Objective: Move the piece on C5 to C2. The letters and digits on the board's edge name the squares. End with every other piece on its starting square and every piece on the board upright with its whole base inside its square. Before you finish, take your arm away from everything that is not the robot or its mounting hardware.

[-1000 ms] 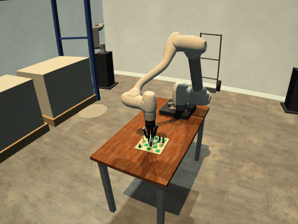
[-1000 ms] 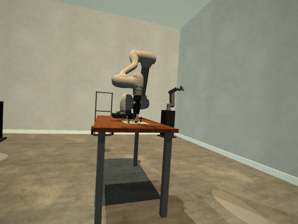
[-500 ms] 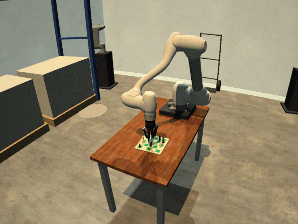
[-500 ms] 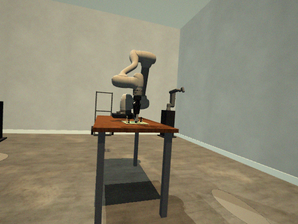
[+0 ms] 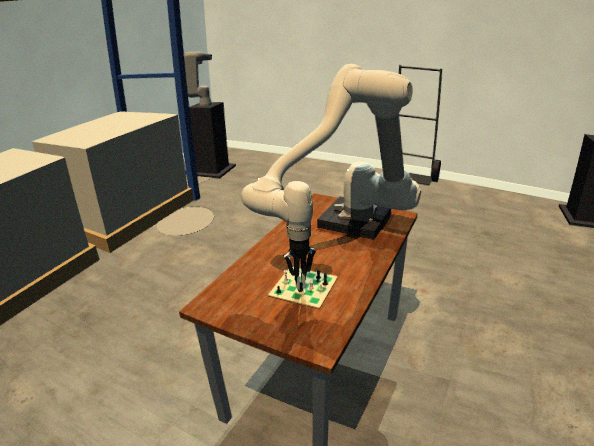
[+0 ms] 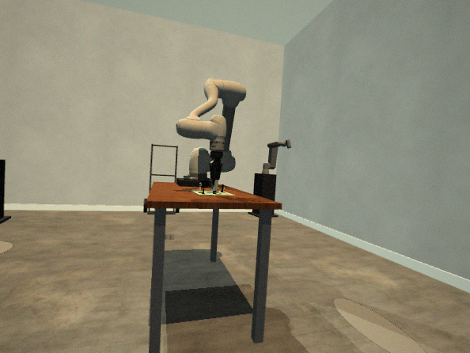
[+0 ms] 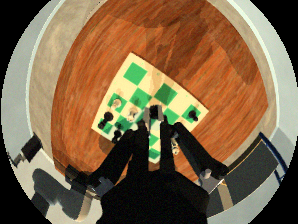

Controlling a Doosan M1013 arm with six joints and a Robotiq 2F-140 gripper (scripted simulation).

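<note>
Right now the black piece is 3 cm below my hand. Round my hand: white piece 8 cm to the right, 4 cm behind, 2 cm below; chessboard 5 cm below, 4 cm behind.
</note>
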